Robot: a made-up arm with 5 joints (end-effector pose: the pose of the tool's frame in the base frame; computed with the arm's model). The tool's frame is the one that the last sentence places.
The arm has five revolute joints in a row. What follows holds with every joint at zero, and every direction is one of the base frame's. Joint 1 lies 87 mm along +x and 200 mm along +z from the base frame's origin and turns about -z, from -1.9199 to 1.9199 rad. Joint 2 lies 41 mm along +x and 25 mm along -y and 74 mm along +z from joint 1 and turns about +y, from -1.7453 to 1.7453 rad. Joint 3 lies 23 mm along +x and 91 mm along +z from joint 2 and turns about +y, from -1.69 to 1.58 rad. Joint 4 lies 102 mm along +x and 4 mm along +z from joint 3 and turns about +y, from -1.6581 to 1.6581 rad. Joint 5 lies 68 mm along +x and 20 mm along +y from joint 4 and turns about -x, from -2.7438 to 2.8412 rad. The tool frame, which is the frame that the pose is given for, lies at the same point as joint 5; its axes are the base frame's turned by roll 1.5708, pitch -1.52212 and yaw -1.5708 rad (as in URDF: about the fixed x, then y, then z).
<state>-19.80 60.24 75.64 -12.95 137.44</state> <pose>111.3 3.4 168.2 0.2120 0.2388 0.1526 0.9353</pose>
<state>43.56 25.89 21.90 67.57 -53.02</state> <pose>187.8 -102.7 211.5 0.6312 -0.0234 0.2183 -0.7439</pose>
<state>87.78 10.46 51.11 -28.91 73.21</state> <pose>89.3 -189.5 234.8 0.8673 -0.4711 -0.0907 -0.1324</pose>
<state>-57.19 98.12 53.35 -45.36 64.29</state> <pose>102.7 15.2 120.8 0.5048 0.0053 0.1400 0.8518</pose>
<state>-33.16 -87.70 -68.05 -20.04 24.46</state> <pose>-87.3 -119.9 343.9 0.6042 -0.0733 0.7289 0.3134</pose>
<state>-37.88 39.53 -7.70 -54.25 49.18</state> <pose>301.8 160.8 305.1 0.4124 -0.0617 -0.8288 0.3731</pose>
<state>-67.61 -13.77 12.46 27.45 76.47</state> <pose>169.6 187.3 344.2 0.2813 -0.0280 -0.5281 0.8007</pose>
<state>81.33 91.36 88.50 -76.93 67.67</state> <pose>84.2 -14.8 178.3 0.9834 0.1077 0.0327 -0.1421</pose>
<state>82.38 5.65 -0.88 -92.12 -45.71</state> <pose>105.6 -177.1 425.7 0.0096 -0.2913 -0.9564 -0.0210</pose>
